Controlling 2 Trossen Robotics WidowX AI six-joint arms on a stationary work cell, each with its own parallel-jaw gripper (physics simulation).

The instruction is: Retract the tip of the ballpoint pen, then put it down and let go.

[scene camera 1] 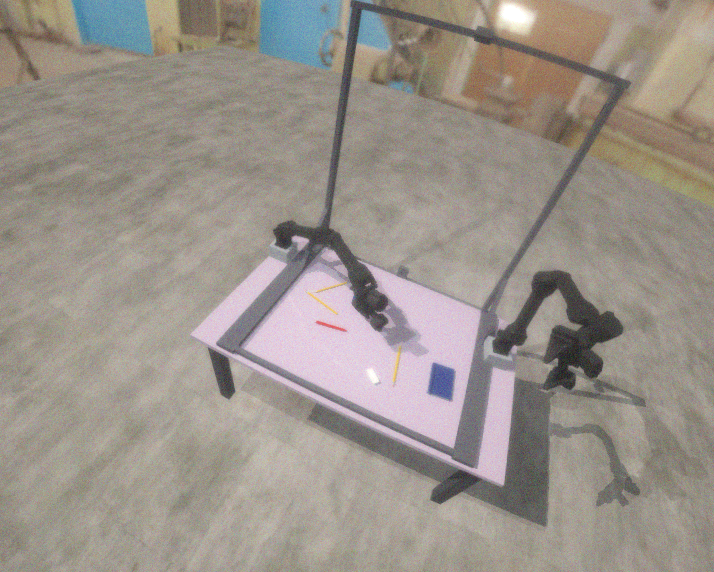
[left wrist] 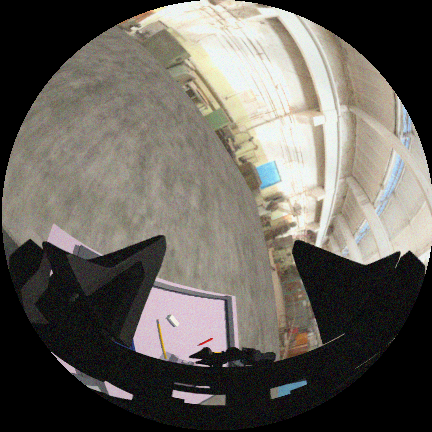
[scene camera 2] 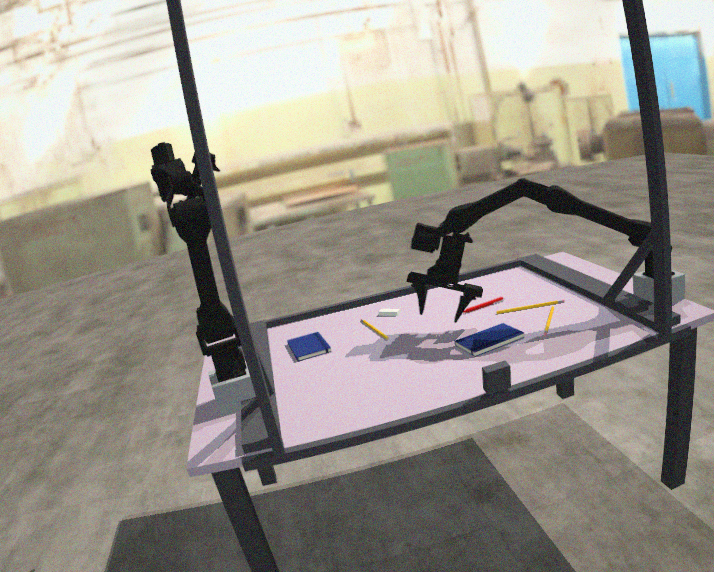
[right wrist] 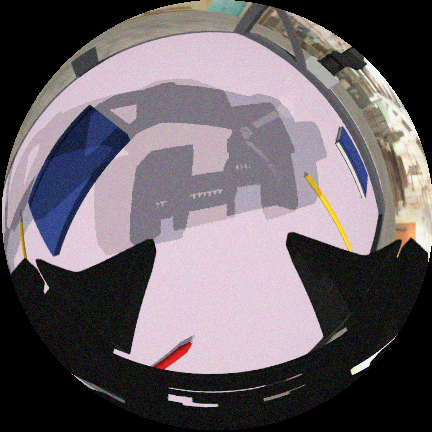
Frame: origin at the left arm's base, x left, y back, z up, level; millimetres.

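Seen in the pictures: left gripper, fingertip midpoint: (scene camera 1: 544, 376) (left wrist: 231, 245); right gripper, fingertip midpoint: (left wrist: 191, 359) (scene camera 2: 438, 318) (right wrist: 221, 243); left arm's base, origin of the base link: (scene camera 1: 500, 348) (scene camera 2: 230, 373) (right wrist: 325, 67); right arm's base, origin of the base link: (scene camera 1: 283, 243).
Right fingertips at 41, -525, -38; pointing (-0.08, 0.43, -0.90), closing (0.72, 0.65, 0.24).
Offsets run from my right fingertips to a thing's top centre, as dx, dy, dz.
A thin red pen {+51, -166, -19} (scene camera 1: 331, 326) (scene camera 2: 483, 305) (left wrist: 205, 342) (right wrist: 172, 356) lies flat on the table. Whether its tip is out is too small to tell. My right gripper (scene camera 1: 367, 315) (scene camera 2: 439, 317) (right wrist: 221, 243) is open and empty, pointing down above the middle of the table. In the right wrist view the pen's end shows near the bottom, below the space between the fingers, and the rest is hidden. My left gripper (scene camera 1: 548, 376) (left wrist: 231, 245) is open and empty, raised outside the table edge, far from the pen.
A blue notebook {+152, +305, -19} (scene camera 1: 441, 381) (scene camera 2: 308, 345) (right wrist: 354, 162), another blue notebook {-157, -52, -19} (scene camera 2: 489, 339) (right wrist: 75, 175), a white eraser {+219, +46, -19} (scene camera 1: 372, 375) (scene camera 2: 388, 312) (left wrist: 172, 320) and yellow pencils {+139, +125, -24} (scene camera 1: 396, 366) (scene camera 2: 374, 329) (right wrist: 327, 207) lie on the table. A tall dark frame (scene camera 1: 341, 119) stands over it.
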